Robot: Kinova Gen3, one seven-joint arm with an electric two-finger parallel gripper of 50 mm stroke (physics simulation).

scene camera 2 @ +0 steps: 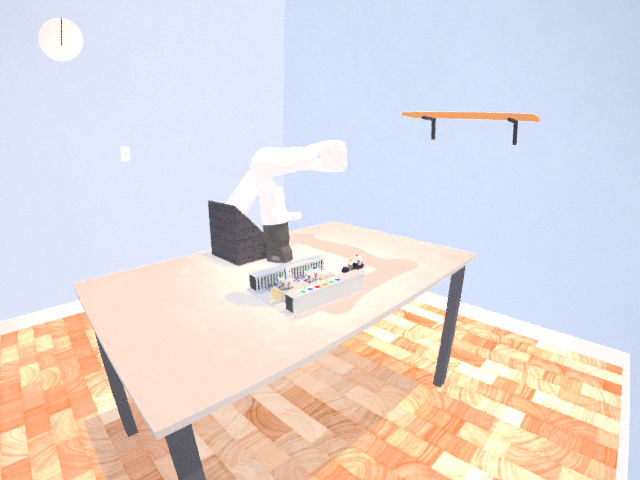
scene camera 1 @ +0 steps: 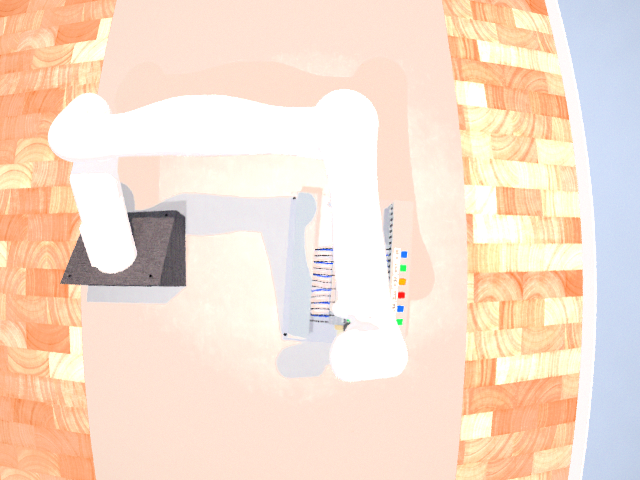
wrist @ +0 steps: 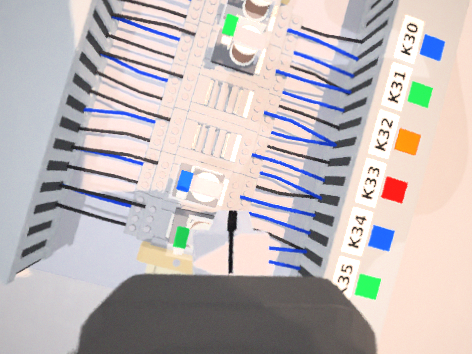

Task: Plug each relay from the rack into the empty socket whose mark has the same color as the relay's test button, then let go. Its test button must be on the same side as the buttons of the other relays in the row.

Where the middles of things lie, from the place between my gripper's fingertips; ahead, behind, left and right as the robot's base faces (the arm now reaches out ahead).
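Scene:
Yellowish end piece (wrist: 150,254): from my hand, 30 mm to the right, 20 mm behind, 50 mm below.

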